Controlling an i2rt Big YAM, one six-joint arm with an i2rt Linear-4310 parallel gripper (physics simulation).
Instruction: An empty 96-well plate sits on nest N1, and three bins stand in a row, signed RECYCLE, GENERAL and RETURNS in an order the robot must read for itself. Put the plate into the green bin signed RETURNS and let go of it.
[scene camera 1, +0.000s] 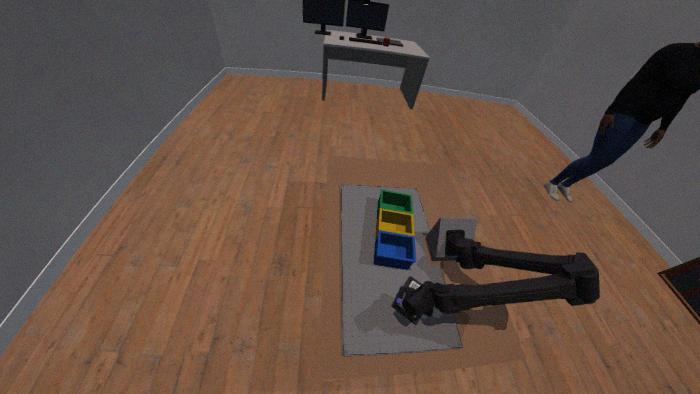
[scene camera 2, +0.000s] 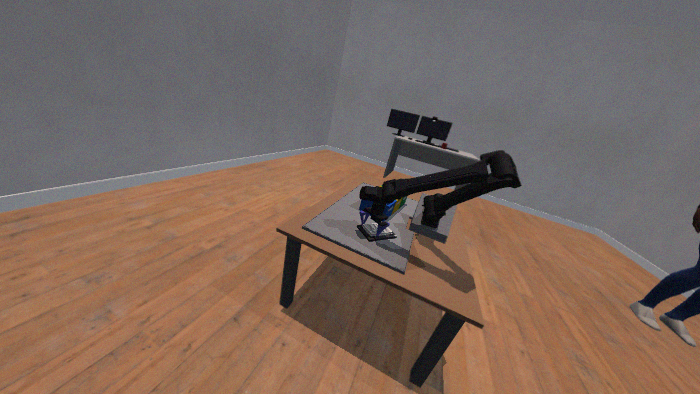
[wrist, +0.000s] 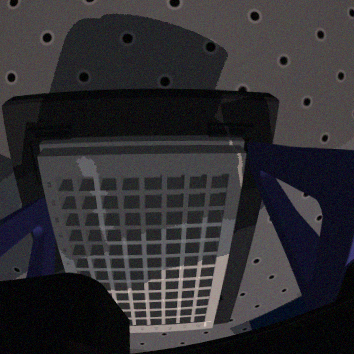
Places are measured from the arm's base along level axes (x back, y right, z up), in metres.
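Pixels of known places: gripper, fingertip midpoint: (scene camera 2: 369, 230) (wrist: 142, 182); arm's base, link origin: (scene camera 1: 454, 242) (scene camera 2: 431, 216).
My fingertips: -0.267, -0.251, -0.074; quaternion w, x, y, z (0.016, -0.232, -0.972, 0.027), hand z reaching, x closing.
Observation:
Ahead of a thing's pixels: the offset from my fingertips to its top centre, as dx, dy, dz. "spot": to the spot under its first point. Level surfaces: height alone.
The white 96-well plate @[+0.030, +0.032, +0.010] (scene camera 1: 414, 285) (scene camera 2: 377, 230) (wrist: 150, 250) sits flat in the black nest @[+0.030, +0.031, +0.002] (scene camera 2: 390, 236) (wrist: 140, 115). My gripper (scene camera 1: 407, 301) (scene camera 2: 372, 230) (wrist: 142, 182) is open and empty. Its blue fingers stand low on either side of the plate, with the right finger close to the plate's edge in the wrist view; whether it touches is unclear. The green bin @[spot: -0.054, +0.481, +0.084] (scene camera 1: 381, 202) is at the far end of the row. The yellow bin @[spot: -0.072, +0.396, +0.031] (scene camera 1: 378, 222) is in the middle, and the blue bin (scene camera 1: 392, 262) (scene camera 2: 391, 209) is nearest the plate. I cannot read their signs.
A grey perforated board @[dz -0.016] (scene camera 1: 360, 300) (scene camera 2: 340, 220) lies on the brown table @[dz -0.029] (scene camera 2: 350, 260) under the nest and bins. The arm's grey base block (scene camera 1: 470, 226) stands beside the bins. A person (scene camera 1: 650, 85) stands on the right, away from the table.

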